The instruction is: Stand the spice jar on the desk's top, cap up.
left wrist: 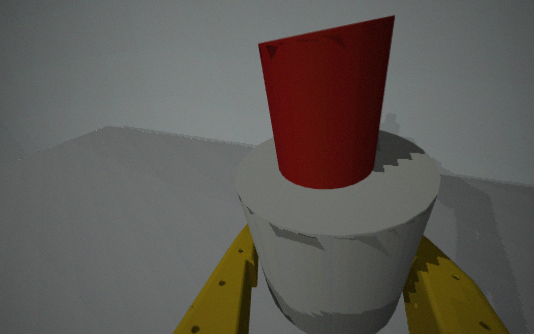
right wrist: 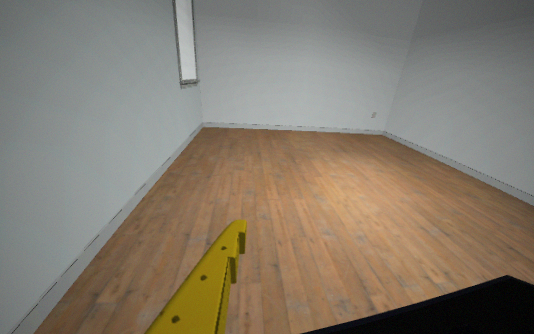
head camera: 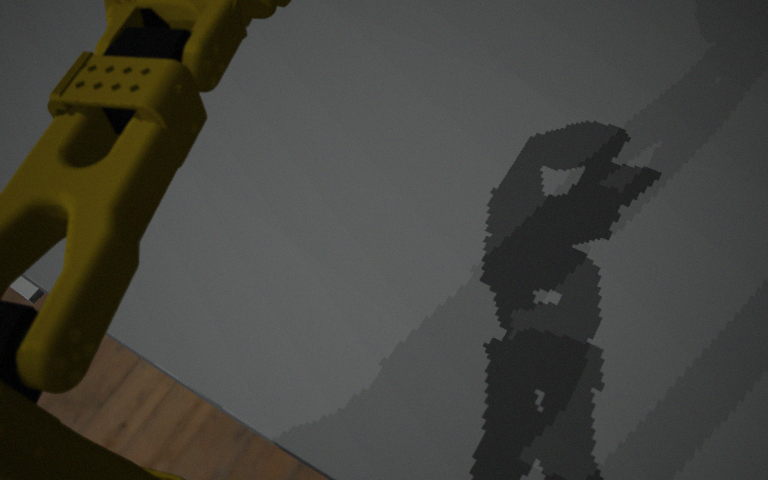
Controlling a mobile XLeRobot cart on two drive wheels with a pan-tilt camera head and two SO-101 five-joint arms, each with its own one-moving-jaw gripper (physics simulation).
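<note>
The spice jar, a pale grey-white body with a narrower red cap, fills the middle of the left wrist view. Its cap points up in that picture, away from the camera. My left gripper is shut on the jar's body, one yellow jaw pressing on each side. The jar's lower end is cut off by the frame. The jar and left gripper do not show in the head view. A large grey surface, seemingly the desk's top, lies below my left arm. My right gripper is fully open, with one notched jaw showing.
My yellow left arm crosses the left of the head view. Dark arm shadows fall on the grey surface. Wooden floor lies past its lower-left edge. The right wrist view shows walls and a black slab at bottom right.
</note>
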